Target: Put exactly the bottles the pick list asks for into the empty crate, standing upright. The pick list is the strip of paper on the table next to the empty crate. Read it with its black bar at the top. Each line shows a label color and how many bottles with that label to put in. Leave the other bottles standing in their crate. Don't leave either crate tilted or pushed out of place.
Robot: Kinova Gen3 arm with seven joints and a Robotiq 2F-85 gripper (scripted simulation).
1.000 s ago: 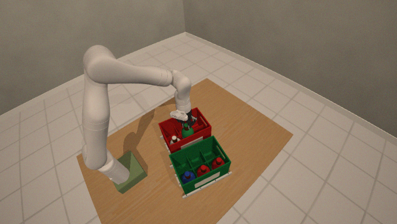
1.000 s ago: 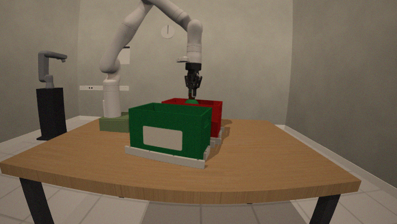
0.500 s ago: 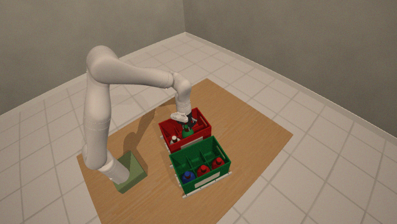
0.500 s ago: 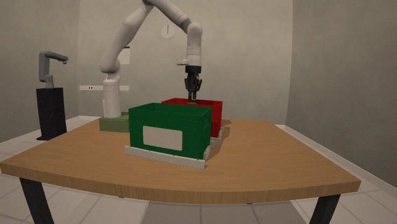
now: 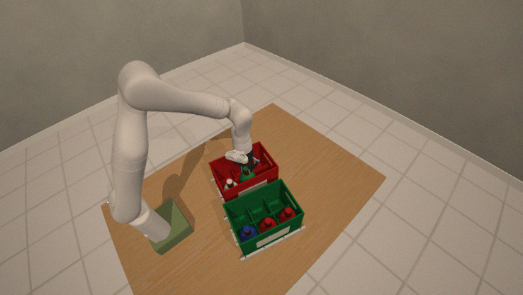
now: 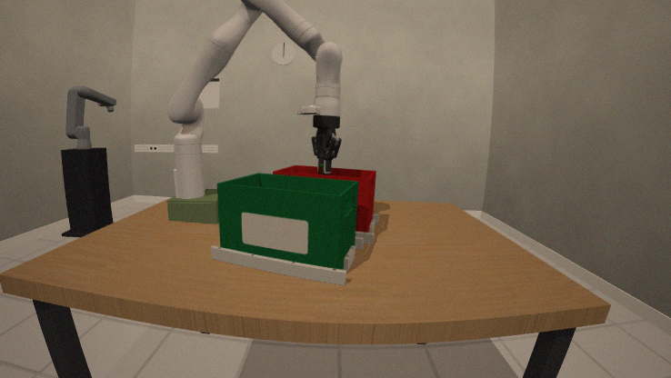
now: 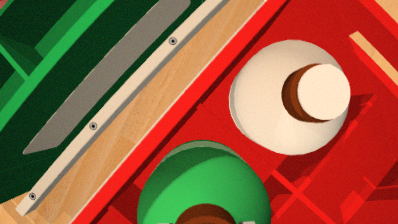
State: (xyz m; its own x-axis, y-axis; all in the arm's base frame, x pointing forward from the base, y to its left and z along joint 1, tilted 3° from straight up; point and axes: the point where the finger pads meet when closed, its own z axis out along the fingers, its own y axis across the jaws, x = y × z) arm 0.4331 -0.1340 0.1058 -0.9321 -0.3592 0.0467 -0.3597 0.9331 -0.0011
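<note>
The green-label bottle lies 70 mm below my hand. From my hand the other things lie so: green crate 170 mm to the right, 110 mm below, 100 mm behind; then red crate 110 mm below, 40 mm to the left, 20 mm ahead; then white-labelled bottle 110 mm below, 80 mm behind, 30 mm to the left.
</note>
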